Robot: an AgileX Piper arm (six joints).
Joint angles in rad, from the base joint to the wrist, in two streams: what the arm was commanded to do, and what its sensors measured. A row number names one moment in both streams.
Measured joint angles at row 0:
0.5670 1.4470 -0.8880 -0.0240 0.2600 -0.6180
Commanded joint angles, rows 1 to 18:
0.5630 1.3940 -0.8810 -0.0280 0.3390 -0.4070
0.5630 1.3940 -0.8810 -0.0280 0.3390 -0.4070
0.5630 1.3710 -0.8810 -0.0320 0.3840 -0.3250
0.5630 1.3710 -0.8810 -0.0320 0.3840 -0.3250
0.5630 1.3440 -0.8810 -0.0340 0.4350 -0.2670
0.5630 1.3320 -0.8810 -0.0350 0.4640 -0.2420
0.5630 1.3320 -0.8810 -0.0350 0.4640 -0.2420
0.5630 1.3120 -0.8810 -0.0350 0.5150 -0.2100
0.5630 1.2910 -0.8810 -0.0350 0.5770 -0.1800
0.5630 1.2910 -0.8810 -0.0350 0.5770 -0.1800
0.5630 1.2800 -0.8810 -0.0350 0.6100 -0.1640
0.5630 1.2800 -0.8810 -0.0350 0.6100 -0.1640
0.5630 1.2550 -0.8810 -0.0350 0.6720 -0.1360
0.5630 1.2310 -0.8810 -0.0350 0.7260 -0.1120
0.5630 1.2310 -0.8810 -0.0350 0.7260 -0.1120
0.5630 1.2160 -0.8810 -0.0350 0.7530 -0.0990
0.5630 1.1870 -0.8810 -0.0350 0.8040 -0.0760
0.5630 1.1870 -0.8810 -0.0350 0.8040 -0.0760
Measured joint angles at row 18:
0.5670 1.2270 -0.8880 -0.0290 0.7280 -0.1160
